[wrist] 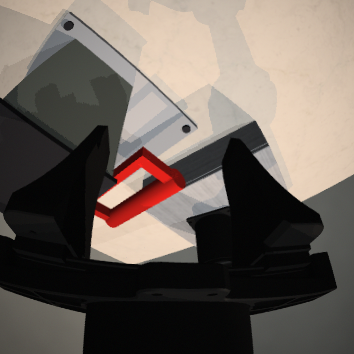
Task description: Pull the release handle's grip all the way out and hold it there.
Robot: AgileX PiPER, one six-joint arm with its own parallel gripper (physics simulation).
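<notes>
The red release handle (pixel 147 202) shows in the wrist view as a rectangular loop with a thick round grip bar. It sticks out from the right side of a dark olive box (pixel 75 95), which is fixed on a grey base plate (pixel 145 112) with dark bolts. My gripper (pixel 167 144) is open. The handle appears in the gap between the two fingers, nearer the left finger, which hides its lower left end. Neither finger is seen closed on the grip, and the depth between fingertips and grip is hard to tell.
A brushed metal block (pixel 200 191) with a black side lies to the right, partly behind the right finger. A black round part (pixel 212 237) stands beside that finger's base. The pale table top (pixel 310 100) ends in an edge at the right. Shadows of the arm fall across it.
</notes>
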